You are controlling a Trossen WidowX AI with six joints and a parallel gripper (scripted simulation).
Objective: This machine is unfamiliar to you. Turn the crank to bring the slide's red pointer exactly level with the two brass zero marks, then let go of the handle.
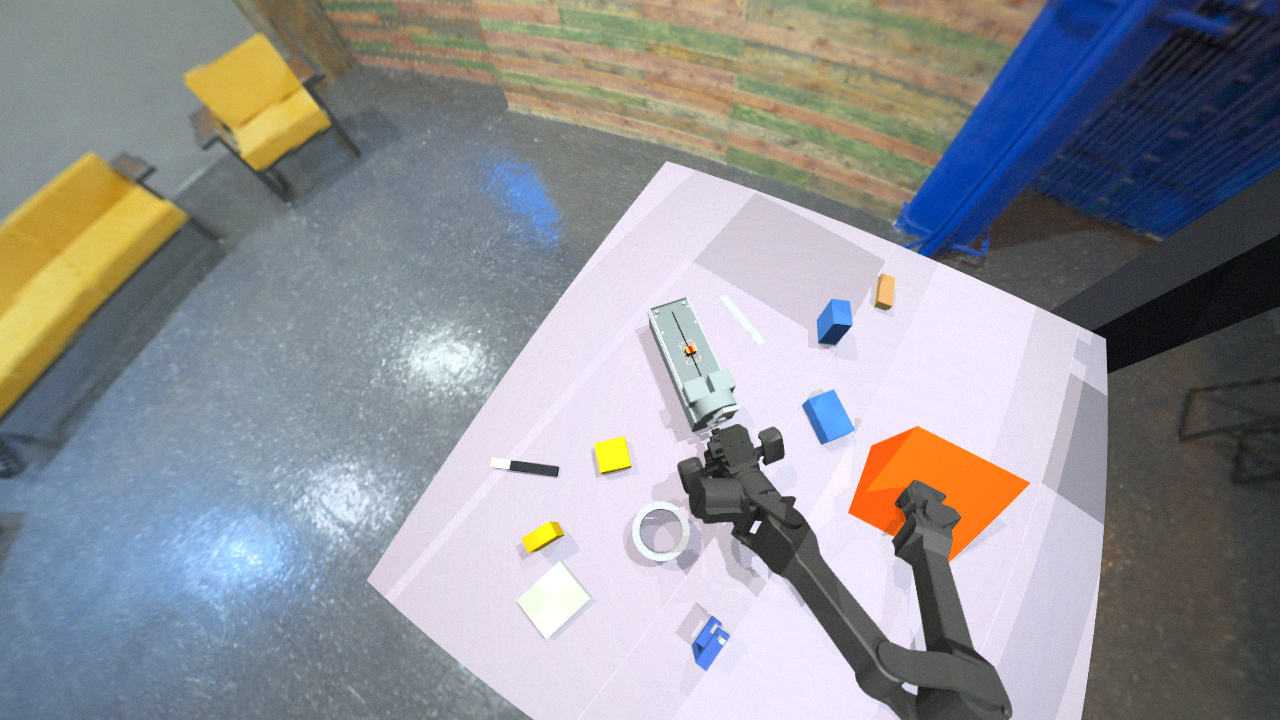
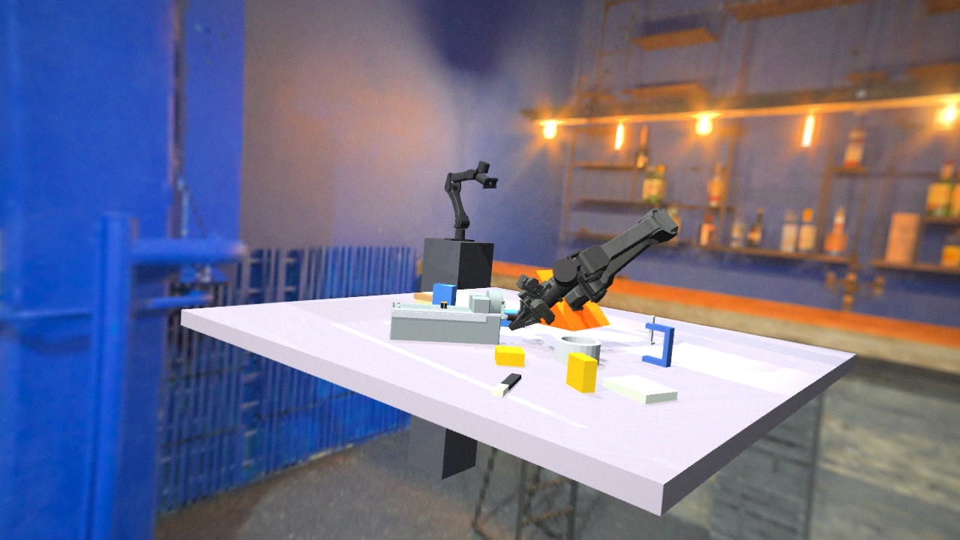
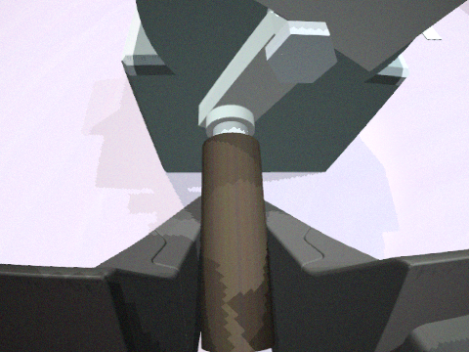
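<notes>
My gripper tip is now 30 mm below the brown crank handle, 10 mm to the right of it and 10 mm past it. The rest, counted from my gripper tip: metal strip: 280 mm to the right, 60 mm ahead, 30 mm below; then blue clamp: 320 mm to the left, 150 mm behind, 20 mm above; then red pointer: 120 mm to the right, 120 mm ahead, 50 mm above.
</notes>
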